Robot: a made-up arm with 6 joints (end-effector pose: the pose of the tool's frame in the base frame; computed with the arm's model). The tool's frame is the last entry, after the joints.
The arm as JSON. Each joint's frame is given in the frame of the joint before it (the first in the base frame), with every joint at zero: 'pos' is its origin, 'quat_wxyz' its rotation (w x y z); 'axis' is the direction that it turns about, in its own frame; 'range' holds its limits. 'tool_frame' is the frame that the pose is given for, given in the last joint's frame.
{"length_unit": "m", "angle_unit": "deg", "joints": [
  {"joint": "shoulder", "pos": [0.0, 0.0, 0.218], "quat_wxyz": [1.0, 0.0, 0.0, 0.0], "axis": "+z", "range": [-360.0, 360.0]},
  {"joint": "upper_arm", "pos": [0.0, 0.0, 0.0], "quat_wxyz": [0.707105, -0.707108, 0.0, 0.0], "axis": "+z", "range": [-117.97, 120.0]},
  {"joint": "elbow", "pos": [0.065, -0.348, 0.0], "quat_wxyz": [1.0, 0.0, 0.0, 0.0], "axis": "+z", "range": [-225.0, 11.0]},
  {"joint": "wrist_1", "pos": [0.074, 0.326, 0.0], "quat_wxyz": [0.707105, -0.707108, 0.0, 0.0], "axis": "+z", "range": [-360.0, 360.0]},
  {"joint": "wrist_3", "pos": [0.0, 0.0, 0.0], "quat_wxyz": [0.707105, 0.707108, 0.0, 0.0], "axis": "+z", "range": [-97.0, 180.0]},
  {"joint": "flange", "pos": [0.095, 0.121, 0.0], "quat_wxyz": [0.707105, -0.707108, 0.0, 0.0], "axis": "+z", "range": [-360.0, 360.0]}
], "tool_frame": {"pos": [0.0, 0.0, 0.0], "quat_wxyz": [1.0, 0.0, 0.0, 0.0]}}
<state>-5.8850 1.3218 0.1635 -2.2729 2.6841 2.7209</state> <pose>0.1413 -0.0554 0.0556 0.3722 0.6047 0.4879 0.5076</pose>
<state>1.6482 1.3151 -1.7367 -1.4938 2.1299 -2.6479</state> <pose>0.1095 0.5602 -0.0438 0.3053 -0.4286 0.2961 -0.7971</pose>
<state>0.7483 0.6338 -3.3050 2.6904 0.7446 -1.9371</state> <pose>0.2896 0.2761 0.9257 0.6971 0.1009 -0.1545 -0.6929</pose>
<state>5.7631 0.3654 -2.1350 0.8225 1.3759 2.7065</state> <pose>0.5727 -0.2432 0.6129 0.3430 0.0374 0.8981 0.2726</pose>
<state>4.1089 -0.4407 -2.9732 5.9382 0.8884 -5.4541</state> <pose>0.1370 0.2191 1.0077 0.6972 -0.0733 -0.3045 0.6449</pose>
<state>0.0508 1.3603 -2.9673 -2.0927 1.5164 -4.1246</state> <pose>0.7804 -0.0607 0.3742 0.3687 0.2540 -0.4310 0.7834</pose>
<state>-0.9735 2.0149 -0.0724 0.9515 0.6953 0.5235</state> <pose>-0.1019 0.1564 0.1176 0.0686 -0.0907 -0.4232 -0.8989</pose>
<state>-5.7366 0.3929 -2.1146 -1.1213 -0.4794 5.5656</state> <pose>0.4112 0.3979 0.7065 0.3728 0.0541 0.5756 0.7258</pose>
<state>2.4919 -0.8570 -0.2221 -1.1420 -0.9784 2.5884</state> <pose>-0.1816 -0.0373 0.4678 0.4303 -0.4596 -0.5182 0.5789</pose>
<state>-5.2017 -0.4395 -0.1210 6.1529 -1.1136 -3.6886</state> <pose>0.1032 0.2353 0.4301 0.7101 -0.5289 0.4131 0.2128</pose>
